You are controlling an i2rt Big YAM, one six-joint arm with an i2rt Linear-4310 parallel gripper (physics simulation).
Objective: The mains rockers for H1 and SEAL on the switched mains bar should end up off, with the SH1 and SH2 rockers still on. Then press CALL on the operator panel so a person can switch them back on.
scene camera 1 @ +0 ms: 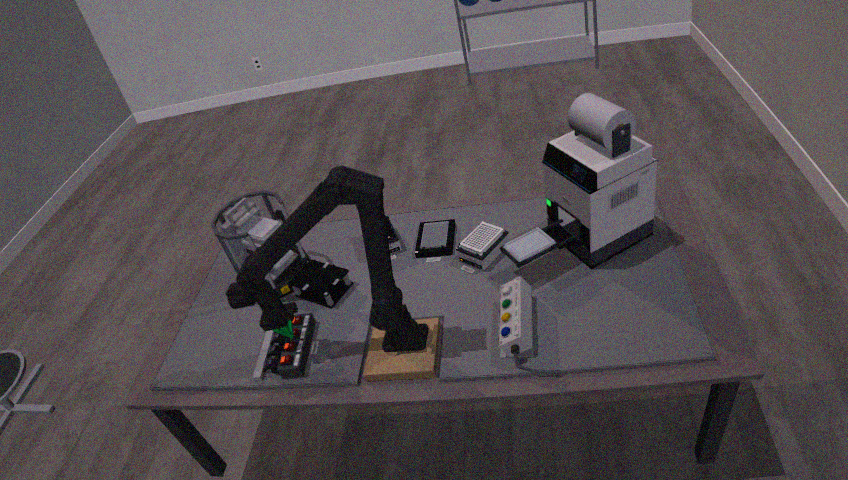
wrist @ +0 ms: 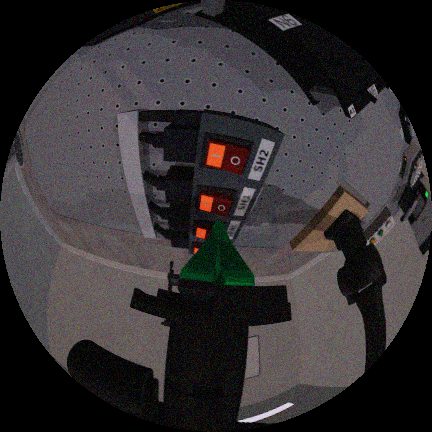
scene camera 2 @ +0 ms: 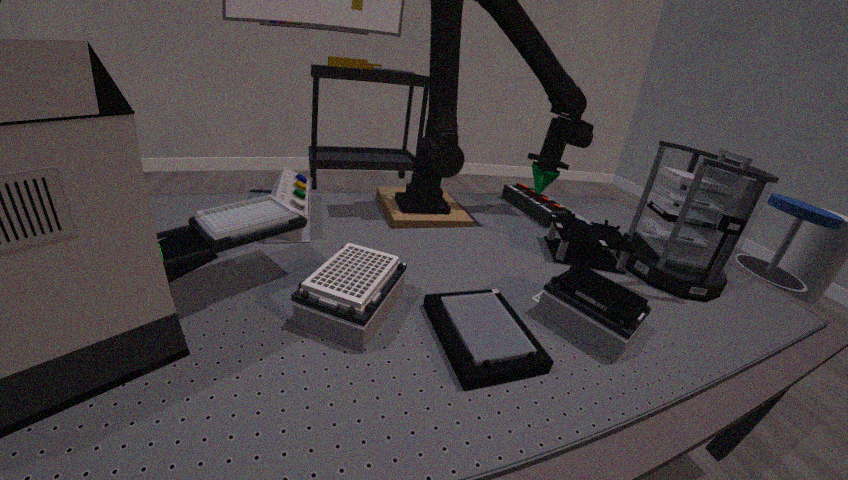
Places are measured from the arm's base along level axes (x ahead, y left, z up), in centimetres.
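Pixels of known places: gripper, fingertip midpoint: (scene camera 1: 292, 336) (wrist: 217, 223) (scene camera 2: 536, 193); arm's base, origin of the base link: (scene camera 1: 406, 339) (wrist: 342, 224) (scene camera 2: 421, 206).
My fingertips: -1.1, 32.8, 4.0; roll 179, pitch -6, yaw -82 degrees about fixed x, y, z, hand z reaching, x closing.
Note:
For each thing: its top centre in the pictures, then the offset to it from my fingertips, as dx, dy, dz. "*": a spot on its surface instead.
- mains bar, surface spot: (wrist: 209, 178) * +4.4, +2.0, -1.3
- SH2 rocker, middle of its top: (wrist: 226, 159) +7.2, +1.5, +0.0
- SH1 rocker, middle of its top: (wrist: 214, 207) +2.2, +1.0, +0.0
- third rocker, middle of its top: (wrist: 207, 236) -2.8, +0.5, +0.0
- fourth rocker, middle of its top: (wrist: 202, 254) -7.7, +0.1, +0.0
- operator panel, middle of its top: (scene camera 2: 288, 181) (scene camera 1: 514, 305) (wrist: 378, 240) +5.4, -63.3, +3.0
- black N6 holder, middle of its top: (scene camera 2: 593, 224) (scene camera 1: 316, 272) +24.4, -1.5, +2.3
- clear carousel, middle of its top: (scene camera 2: 719, 149) (scene camera 1: 244, 207) +33.3, +18.4, +23.9
- White plugs' strip, surface spot: (wrist: 131, 170) * +2.3, +10.8, -3.7
The mains bar (scene camera 1: 308, 333) (scene camera 2: 526, 205) (wrist: 209, 178) lies at the table's front left. In the wrist view the SH2 rocker (wrist: 226, 156) and SH1 rocker (wrist: 214, 203) glow orange on their I side. Beyond them a third rocker (wrist: 201, 233) and a fourth rocker (wrist: 196, 250) also show orange, partly hidden by the green fingers; their labels cannot be read. My gripper (scene camera 1: 289, 333) (scene camera 2: 539, 189) (wrist: 217, 223) is shut and empty, fingertips pointing down just over the bar; contact cannot be told. The operator panel (scene camera 1: 522, 309) (scene camera 2: 288, 189) (wrist: 380, 228) has white, green, yellow and blue buttons; its lettering is unreadable.
A black N6 holder (scene camera 1: 324, 283) (scene camera 2: 586, 240) (wrist: 320, 55) stands behind the bar, beside a clear carousel (scene camera 1: 223, 237) (scene camera 2: 645, 190). White plugs' strip (wrist: 131, 170) runs along the bar. The arm's wooden base (scene camera 1: 401, 365) (scene camera 2: 428, 223) (wrist: 312, 235) stands between bar and panel.

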